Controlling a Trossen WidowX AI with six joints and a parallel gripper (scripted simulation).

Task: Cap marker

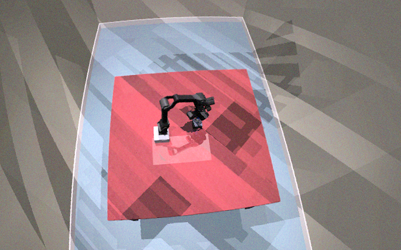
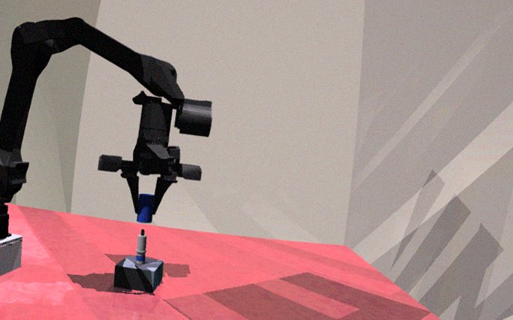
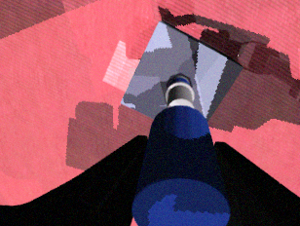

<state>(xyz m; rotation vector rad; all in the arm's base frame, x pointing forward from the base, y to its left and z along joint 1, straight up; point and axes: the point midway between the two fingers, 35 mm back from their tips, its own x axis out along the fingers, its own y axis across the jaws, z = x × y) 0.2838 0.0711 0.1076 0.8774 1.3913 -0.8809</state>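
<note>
Now: gripper tip 12 cm above the holder block. Also, from my gripper tip: blue cap 1 cm above.
</note>
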